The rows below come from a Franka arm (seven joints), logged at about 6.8 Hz.
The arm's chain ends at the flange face. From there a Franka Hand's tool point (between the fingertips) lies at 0.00 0.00 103.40 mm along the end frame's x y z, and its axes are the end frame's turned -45 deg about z.
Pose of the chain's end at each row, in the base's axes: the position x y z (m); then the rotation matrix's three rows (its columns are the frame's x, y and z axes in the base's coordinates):
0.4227 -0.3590 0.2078; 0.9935 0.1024 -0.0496; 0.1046 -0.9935 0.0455; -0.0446 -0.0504 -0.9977
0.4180 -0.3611 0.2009; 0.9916 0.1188 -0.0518; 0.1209 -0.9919 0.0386; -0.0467 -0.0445 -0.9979
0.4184 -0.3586 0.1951; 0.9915 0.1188 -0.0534; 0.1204 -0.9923 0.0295; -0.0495 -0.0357 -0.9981
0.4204 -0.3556 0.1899; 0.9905 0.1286 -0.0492; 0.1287 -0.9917 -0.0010; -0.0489 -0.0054 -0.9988
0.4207 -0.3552 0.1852; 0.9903 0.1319 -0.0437; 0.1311 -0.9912 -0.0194; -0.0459 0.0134 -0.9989
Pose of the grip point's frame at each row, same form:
0.4176 -0.3543 0.1046; 0.6301 0.7749 -0.0496; 0.7765 -0.6285 0.0455; 0.0041 -0.0672 -0.9977
0.4126 -0.3571 0.0977; 0.6172 0.7852 -0.0518; 0.7869 -0.6159 0.0386; -0.0016 -0.0645 -0.9979
0.4129 -0.3555 0.0919; 0.6171 0.7851 -0.0534; 0.7868 -0.6165 0.0295; -0.0098 -0.0602 -0.9981
0.4153 -0.3557 0.0866; 0.6095 0.7913 -0.0492; 0.7922 -0.6102 -0.0010; -0.0308 -0.0384 -0.9988
0.4162 -0.3572 0.0819; 0.6070 0.7935 -0.0437; 0.7936 -0.6082 -0.0194; -0.0419 -0.0230 -0.9989

